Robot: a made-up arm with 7 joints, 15 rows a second.
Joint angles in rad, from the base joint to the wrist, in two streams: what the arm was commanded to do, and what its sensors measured. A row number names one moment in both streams.
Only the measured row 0 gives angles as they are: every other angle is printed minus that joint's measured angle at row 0.
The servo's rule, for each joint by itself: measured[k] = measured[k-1] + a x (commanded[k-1-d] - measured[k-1]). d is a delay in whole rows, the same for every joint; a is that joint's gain. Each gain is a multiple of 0.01, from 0.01 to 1. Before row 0 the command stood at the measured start. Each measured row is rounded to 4 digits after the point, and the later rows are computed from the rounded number. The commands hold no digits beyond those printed.
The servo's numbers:
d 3
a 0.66 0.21 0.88 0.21 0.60 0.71 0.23
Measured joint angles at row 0: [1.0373 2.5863 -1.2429 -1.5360 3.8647 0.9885 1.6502]
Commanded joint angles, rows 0 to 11: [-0.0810 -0.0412 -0.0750 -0.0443 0.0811 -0.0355 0.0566]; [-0.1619 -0.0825 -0.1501 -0.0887 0.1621 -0.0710 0.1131]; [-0.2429 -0.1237 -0.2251 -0.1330 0.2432 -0.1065 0.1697]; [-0.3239 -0.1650 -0.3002 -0.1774 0.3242 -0.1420 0.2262]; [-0.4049 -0.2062 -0.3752 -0.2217 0.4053 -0.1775 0.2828]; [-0.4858 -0.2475 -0.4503 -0.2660 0.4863 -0.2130 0.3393]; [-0.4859 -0.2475 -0.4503 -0.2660 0.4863 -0.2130 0.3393]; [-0.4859 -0.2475 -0.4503 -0.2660 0.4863 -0.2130 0.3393]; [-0.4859 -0.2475 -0.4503 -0.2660 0.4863 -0.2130 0.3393]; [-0.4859 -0.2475 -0.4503 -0.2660 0.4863 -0.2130 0.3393]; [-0.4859 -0.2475 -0.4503 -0.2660 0.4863 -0.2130 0.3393]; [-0.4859 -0.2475 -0.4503 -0.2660 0.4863 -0.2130 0.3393]
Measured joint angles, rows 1 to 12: [0.0000 0.0000 0.0000 0.0000 0.0000 0.0000 0.0000]; [0.0000 0.0000 0.0000 0.0000 0.0000 0.0000 0.0000]; [0.0000 0.0000 0.0000 0.0000 0.0000 0.0000 0.0000]; [-0.0535 -0.0087 -0.0660 -0.0093 0.0487 -0.0252 0.0130]; [-0.1250 -0.0242 -0.1400 -0.0260 0.1167 -0.0577 0.0360]; [-0.2028 -0.0451 -0.2149 -0.0485 0.1926 -0.0923 0.0668]; [-0.2827 -0.0703 -0.2900 -0.0756 0.2716 -0.1276 0.1035]; [-0.3634 -0.0988 -0.3650 -0.1063 0.3518 -0.1630 0.1447]; [-0.4442 -0.1300 -0.4401 -0.1398 0.4325 -0.1985 0.1895]; [-0.4717 -0.1547 -0.4491 -0.1663 0.4648 -0.2088 0.2240]; [-0.4811 -0.1742 -0.4502 -0.1872 0.4777 -0.2118 0.2505]; [-0.4843 -0.1896 -0.4503 -0.2037 0.4829 -0.2127 0.2709]
